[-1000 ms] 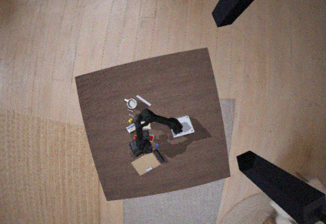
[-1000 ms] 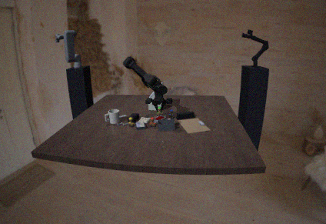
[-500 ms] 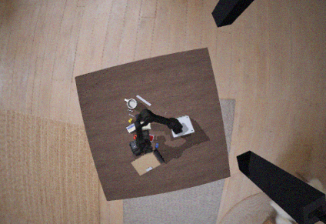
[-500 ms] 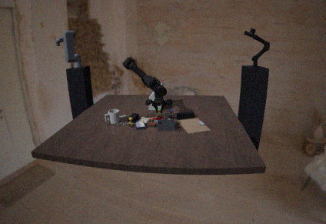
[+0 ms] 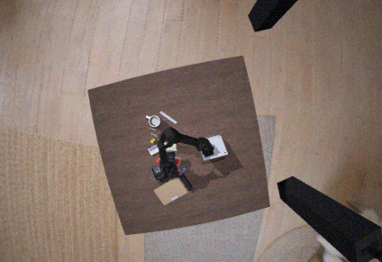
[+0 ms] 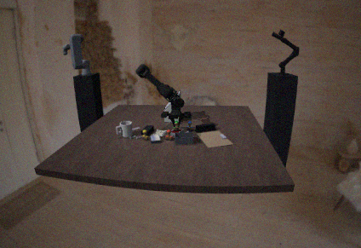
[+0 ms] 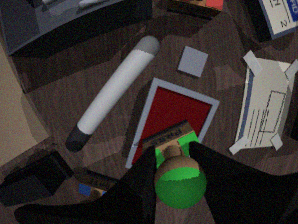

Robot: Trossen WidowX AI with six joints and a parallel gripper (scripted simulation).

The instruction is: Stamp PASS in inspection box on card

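Right now my gripper tip is 4 cm above the red ink pad. Also, from my gripper tip: white marker 6 cm to the left, 3 cm below, 3 cm ahead; green-knobbed stamp right at my gripper tip; blue-knobbed stamp 9 cm to the left, 5 cm behind, 2 cm below.
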